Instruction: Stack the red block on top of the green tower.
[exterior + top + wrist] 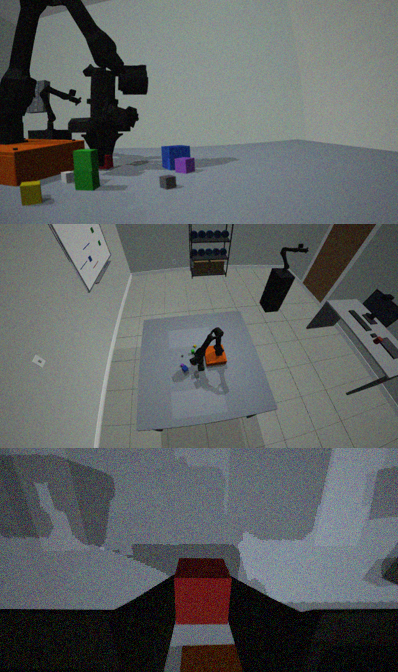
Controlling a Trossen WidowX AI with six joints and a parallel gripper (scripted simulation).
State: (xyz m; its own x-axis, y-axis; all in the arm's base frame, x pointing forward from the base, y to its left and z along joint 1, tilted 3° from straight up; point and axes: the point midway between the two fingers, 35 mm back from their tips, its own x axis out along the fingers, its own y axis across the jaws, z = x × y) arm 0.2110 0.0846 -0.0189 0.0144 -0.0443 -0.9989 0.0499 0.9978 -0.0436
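Right now the white block is 14 cm to the right of my gripper tip. From my gripper tip the other things lie so: purple block 18 cm ahead, 3 cm to the right, 1 cm above; then blue block 16 cm ahead, 2 cm to the left, 2 cm above; then red block 1 cm above.
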